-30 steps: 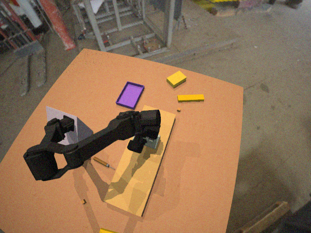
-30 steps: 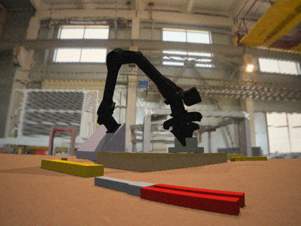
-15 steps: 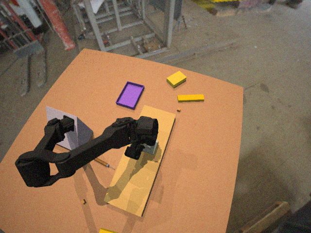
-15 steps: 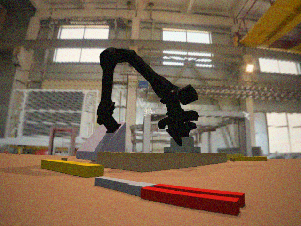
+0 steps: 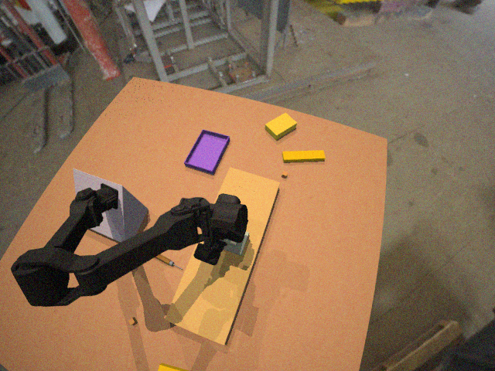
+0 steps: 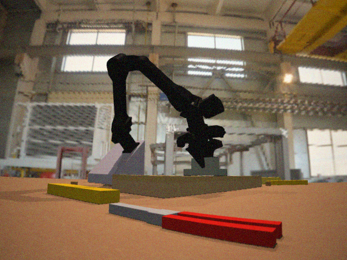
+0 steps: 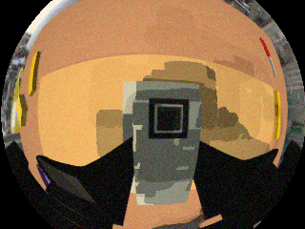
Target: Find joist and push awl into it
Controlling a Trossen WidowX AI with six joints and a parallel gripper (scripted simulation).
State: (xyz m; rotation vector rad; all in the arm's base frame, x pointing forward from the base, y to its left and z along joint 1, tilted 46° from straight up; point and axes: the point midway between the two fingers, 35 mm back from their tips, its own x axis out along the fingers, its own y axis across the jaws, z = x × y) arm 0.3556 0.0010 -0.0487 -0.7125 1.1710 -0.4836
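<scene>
Now: gripper tip 290 mm to the right of the purple tray, 210 mm past it and 50 mm above it. The rest, counted from my gripper tip: stud finder (20 mm above, 10 mm ahead); yellow block (500 mm to the left, 50 mm below, 20 mm ahead); awl (160 mm behind, 130 mm to the right, 60 mm below).
</scene>
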